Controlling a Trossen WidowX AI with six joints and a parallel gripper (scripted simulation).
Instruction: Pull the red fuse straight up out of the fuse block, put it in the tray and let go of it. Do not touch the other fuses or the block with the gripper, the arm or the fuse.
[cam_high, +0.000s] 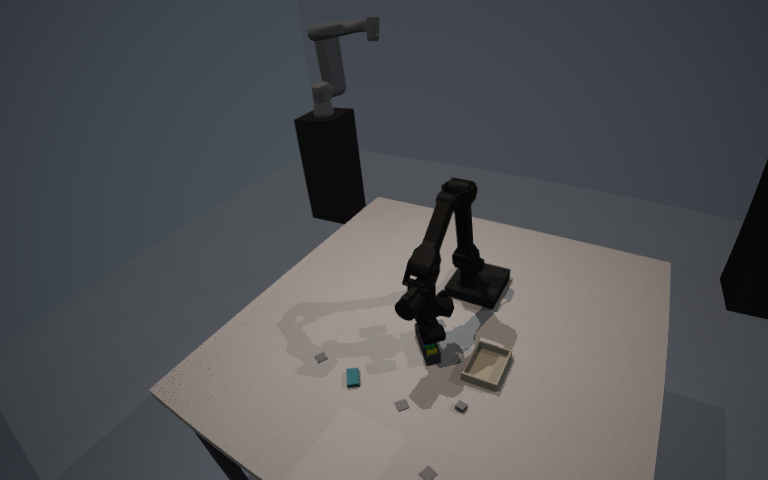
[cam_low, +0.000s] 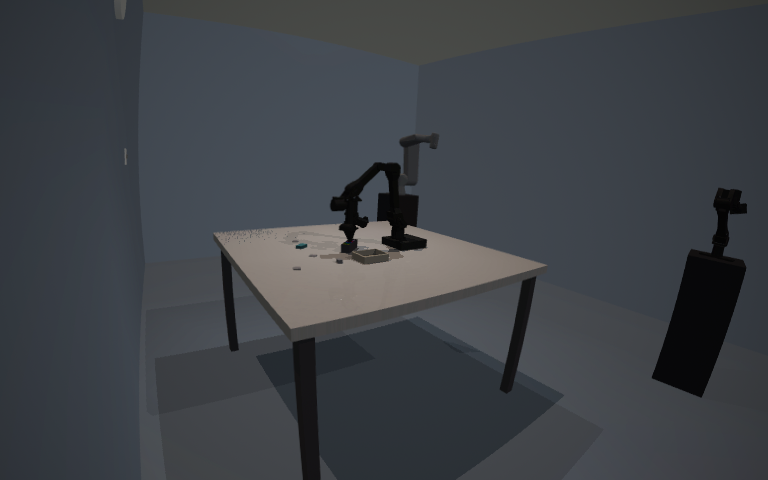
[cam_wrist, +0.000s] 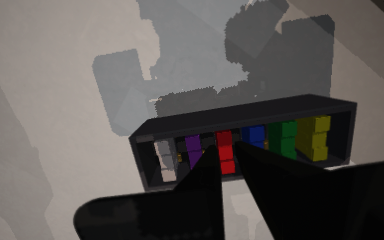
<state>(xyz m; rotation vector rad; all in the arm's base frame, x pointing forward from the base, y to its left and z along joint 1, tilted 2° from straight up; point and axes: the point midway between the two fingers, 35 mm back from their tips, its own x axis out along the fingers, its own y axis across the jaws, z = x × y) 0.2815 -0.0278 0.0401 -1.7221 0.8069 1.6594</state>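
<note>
My gripper tip is 1 cm above the red fuse. Round my gripper tip: blue fuse 2 cm ahead, 1 cm to the left, 1 cm below; green fuse 3 cm ahead, 2 cm to the left, 1 cm below; purple fuse 2 cm behind, 1 cm to the right, 1 cm below.
</note>
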